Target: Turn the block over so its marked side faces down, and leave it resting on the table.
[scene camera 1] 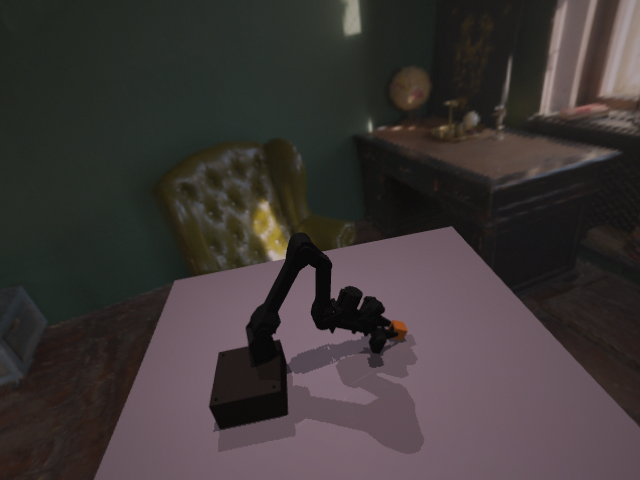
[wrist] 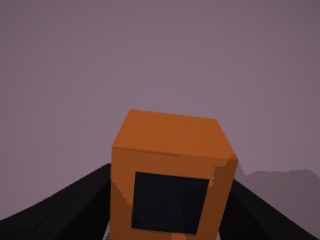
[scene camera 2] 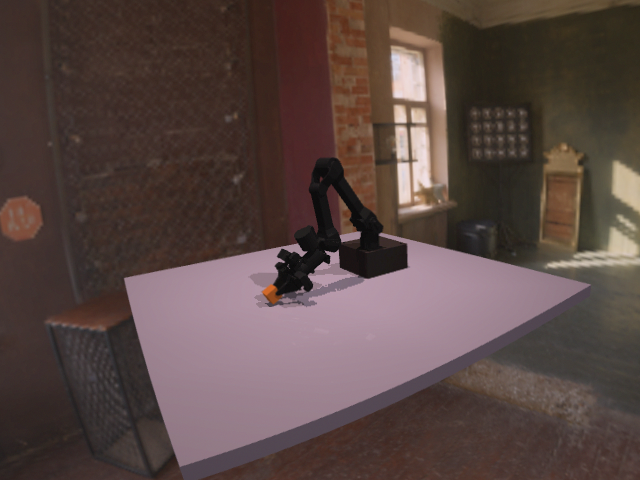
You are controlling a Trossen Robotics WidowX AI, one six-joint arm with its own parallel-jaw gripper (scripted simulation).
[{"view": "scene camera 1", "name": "my gripper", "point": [396, 329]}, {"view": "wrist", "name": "my gripper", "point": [168, 180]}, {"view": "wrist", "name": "block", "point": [167, 169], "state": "held by my gripper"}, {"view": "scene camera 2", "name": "my gripper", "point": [273, 293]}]
